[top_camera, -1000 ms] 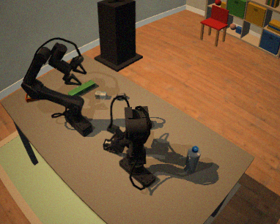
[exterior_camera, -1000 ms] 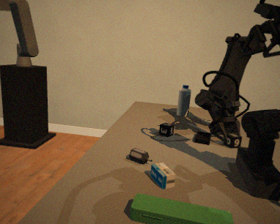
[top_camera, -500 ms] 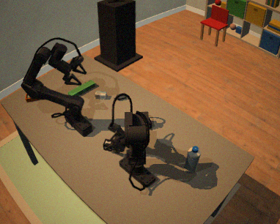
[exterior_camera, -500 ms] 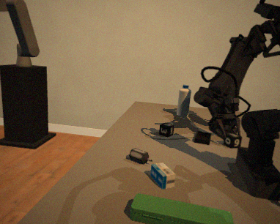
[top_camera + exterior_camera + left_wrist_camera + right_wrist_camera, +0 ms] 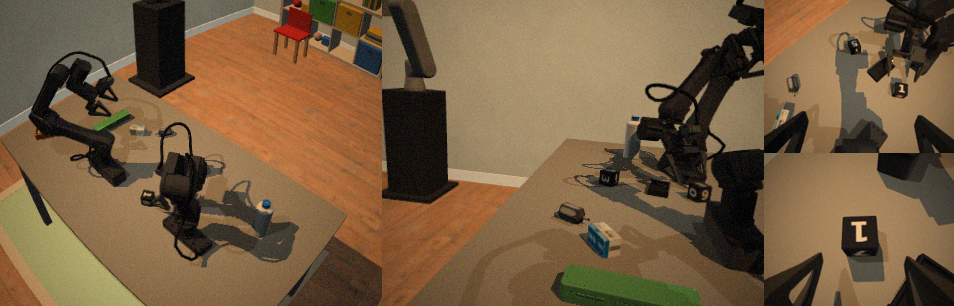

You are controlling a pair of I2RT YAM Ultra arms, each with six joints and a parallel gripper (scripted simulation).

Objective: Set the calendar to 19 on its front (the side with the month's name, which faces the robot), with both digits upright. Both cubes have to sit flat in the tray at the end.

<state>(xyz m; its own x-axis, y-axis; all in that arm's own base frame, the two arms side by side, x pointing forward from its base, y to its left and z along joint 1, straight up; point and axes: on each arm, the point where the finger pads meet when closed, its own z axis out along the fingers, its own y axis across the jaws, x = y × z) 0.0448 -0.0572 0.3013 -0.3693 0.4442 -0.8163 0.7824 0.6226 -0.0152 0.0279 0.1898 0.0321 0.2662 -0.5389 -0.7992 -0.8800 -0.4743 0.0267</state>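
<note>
My right hand is 3 cm to the right of the black cube, 3 cm above it and 2 cm past it. Also, from my right hand: blue-and-white box: 38 cm to the left, 22 cm ahead, 3 cm below; then green box: 53 cm to the left, 18 cm ahead, 4 cm below; then dark grey object: 29 cm ahead, 28 cm to the left, 3 cm below.
</note>
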